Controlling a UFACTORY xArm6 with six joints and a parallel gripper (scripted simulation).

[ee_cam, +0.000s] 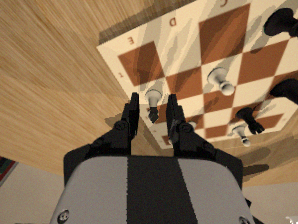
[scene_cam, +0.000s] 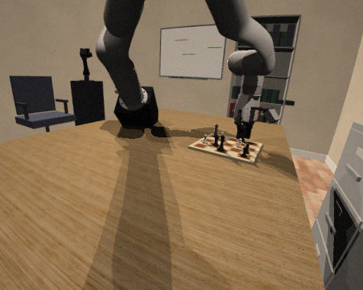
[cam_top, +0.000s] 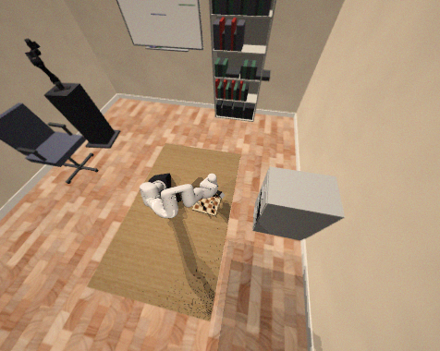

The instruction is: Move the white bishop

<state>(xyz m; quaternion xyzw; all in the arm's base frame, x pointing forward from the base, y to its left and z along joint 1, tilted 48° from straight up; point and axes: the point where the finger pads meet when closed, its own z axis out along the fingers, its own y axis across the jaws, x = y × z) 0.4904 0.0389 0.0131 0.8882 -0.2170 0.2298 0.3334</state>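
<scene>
My gripper is now 140 mm to the left of the black piece, 70 mm past it and 10 mm above it. The rest, counted from my hand: white chess piece 110 mm behind, 20 mm to the left, 10 mm below; chessboard 70 mm to the right, 50 mm behind, 30 mm below.
</scene>
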